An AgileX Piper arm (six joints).
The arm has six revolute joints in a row. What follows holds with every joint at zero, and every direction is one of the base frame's.
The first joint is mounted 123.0 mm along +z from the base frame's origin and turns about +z.
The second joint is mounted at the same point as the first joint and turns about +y.
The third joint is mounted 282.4 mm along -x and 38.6 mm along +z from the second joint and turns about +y.
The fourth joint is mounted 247.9 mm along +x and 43.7 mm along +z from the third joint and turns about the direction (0.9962, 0, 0.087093).
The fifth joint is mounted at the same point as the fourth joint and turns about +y.
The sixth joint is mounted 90.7 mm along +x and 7.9 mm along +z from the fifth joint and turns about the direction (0.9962, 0, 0.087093).
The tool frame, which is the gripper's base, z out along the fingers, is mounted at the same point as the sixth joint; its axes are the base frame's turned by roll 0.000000, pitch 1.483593 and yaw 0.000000 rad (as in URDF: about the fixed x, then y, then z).
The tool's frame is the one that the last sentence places.
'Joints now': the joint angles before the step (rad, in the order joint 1, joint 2, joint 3, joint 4, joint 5, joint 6). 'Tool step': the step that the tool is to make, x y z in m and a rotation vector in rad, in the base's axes. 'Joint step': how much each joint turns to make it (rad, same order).
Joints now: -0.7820, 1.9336, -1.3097, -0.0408, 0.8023, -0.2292
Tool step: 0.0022, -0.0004, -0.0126, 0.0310, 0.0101, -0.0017
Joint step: -0.0001, 0.0328, 0.0000, 0.0196, -0.0041, -0.0088
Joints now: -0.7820, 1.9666, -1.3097, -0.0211, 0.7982, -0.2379
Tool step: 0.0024, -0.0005, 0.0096, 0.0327, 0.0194, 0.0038
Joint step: 0.0011, 0.0009, -0.0468, 0.0143, 0.0826, -0.0113
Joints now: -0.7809, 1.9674, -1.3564, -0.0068, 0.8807, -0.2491
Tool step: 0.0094, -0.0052, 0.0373, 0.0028, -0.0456, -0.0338
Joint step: 0.0011, -0.0214, -0.1221, 0.0330, 0.1129, 0.0219
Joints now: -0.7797, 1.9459, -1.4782, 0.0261, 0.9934, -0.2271
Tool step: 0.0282, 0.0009, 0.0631, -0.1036, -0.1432, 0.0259
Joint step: 0.0453, -0.0219, -0.2029, 0.0185, 0.0492, 0.0168
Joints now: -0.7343, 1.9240, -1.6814, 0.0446, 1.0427, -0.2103
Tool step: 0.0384, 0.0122, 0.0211, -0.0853, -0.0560, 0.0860
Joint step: 0.0847, 0.0543, -0.1543, -0.0310, 0.0025, 0.0021
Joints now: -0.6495, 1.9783, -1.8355, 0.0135, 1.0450, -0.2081
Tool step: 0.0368, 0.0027, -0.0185, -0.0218, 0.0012, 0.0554
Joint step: 0.0553, 0.1167, -0.1161, -0.0189, -0.0124, 0.0010
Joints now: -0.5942, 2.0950, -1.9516, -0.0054, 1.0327, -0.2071
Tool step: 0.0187, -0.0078, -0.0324, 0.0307, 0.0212, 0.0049
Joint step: 0.0060, 0.1048, -0.0593, 0.0137, -0.0108, 0.0000
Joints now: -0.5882, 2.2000, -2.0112, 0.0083, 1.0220, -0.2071
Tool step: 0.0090, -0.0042, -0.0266, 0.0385, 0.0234, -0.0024
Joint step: 0.0000, 0.0685, -0.0243, 0.0192, -0.0033, 0.0000
